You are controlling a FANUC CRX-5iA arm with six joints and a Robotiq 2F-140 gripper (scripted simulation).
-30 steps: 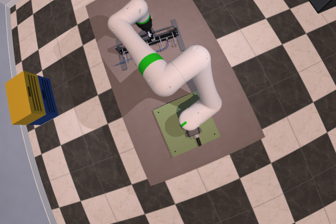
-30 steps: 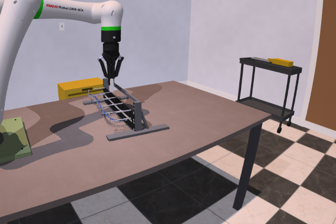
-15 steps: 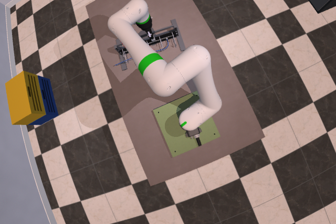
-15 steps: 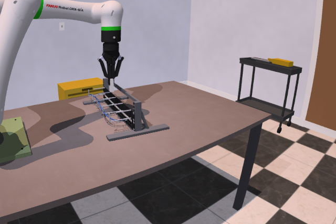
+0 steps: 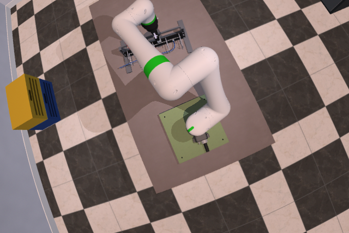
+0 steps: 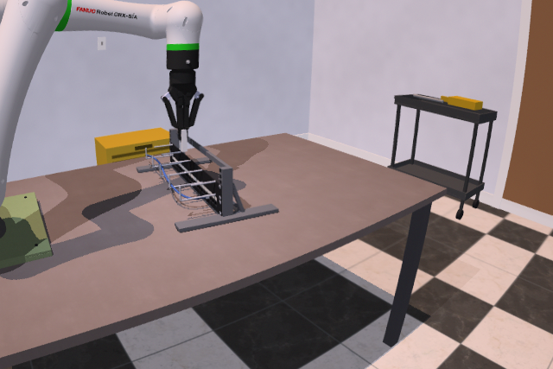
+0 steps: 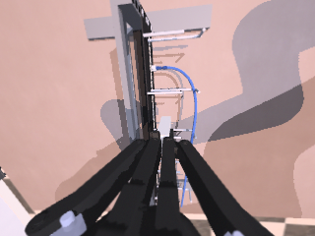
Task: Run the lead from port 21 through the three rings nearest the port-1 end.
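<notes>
The black patch-panel rack lies 6 cm ahead of my hand, 5 cm to the left of it and 11 cm below it.
</notes>
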